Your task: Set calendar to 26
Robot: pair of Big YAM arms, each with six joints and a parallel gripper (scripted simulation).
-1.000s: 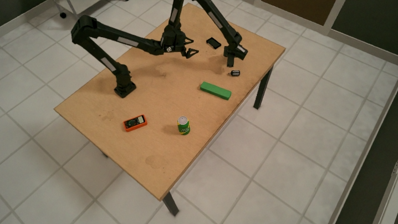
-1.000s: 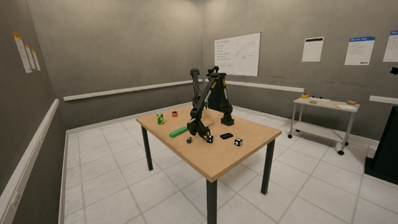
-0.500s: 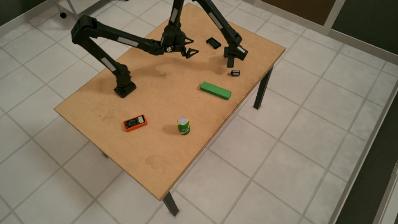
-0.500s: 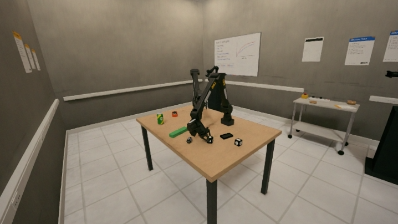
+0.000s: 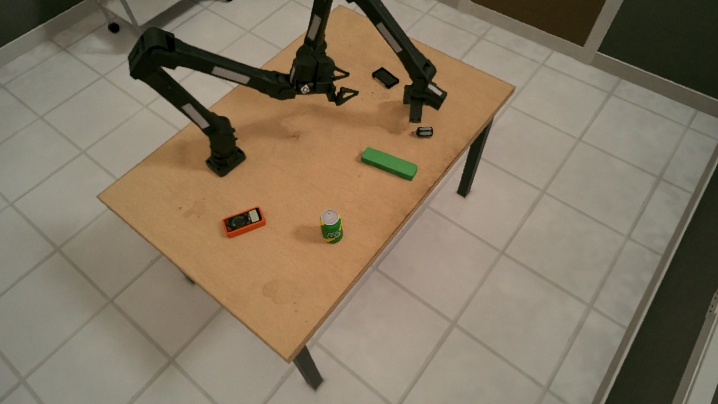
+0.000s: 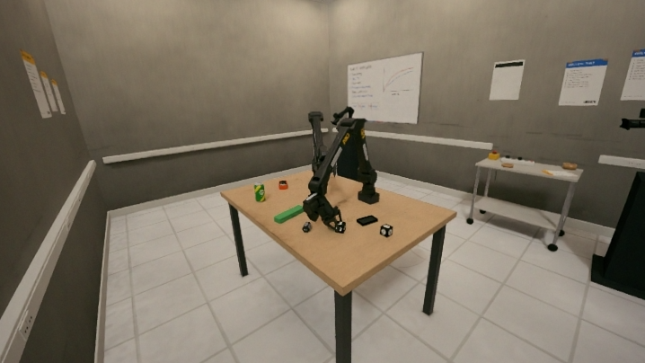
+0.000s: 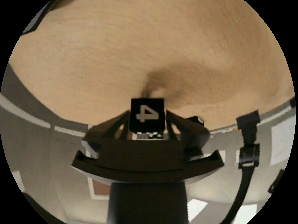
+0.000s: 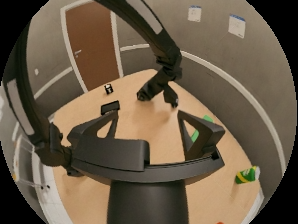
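My left gripper is now 10 mm to the right of the black calendar cube.
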